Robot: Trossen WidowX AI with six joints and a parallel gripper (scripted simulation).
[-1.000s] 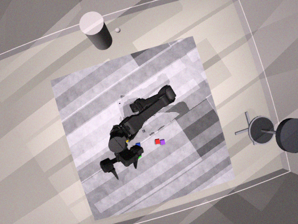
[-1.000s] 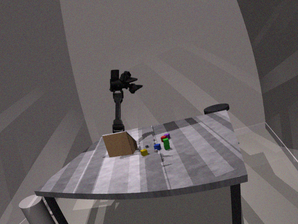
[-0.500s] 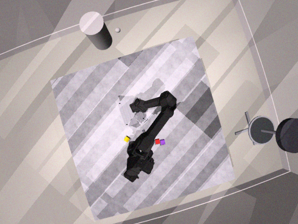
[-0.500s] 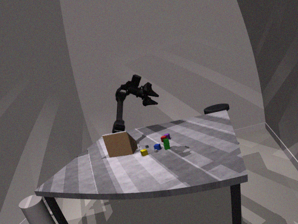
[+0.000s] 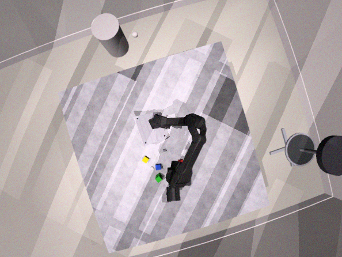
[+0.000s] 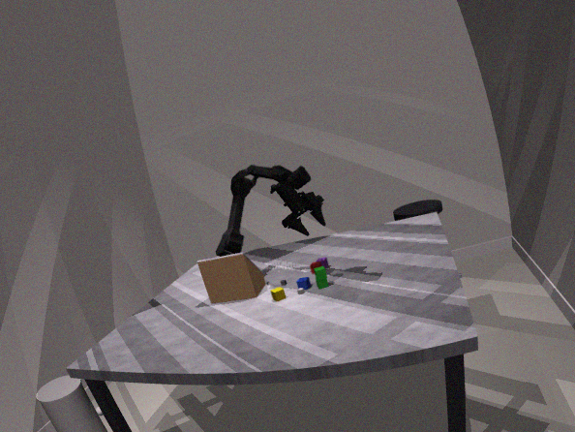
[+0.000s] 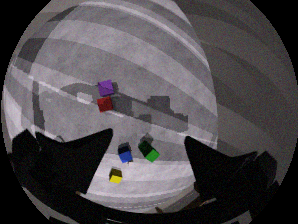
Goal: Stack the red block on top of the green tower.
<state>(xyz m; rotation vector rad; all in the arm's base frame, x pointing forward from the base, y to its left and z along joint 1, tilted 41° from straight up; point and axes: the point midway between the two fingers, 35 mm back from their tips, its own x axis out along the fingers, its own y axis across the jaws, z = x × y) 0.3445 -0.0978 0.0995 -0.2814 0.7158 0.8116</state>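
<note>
The red block lies 40 mm behind my gripper tip, 60 mm to the left of it and 160 mm below it. Also, from my gripper tip: purple block: 20 mm behind, 100 mm to the left, 150 mm below; yellow block: 160 mm behind, 160 mm to the right, 150 mm below; blue block: 80 mm behind, 100 mm to the right, 150 mm below.
</note>
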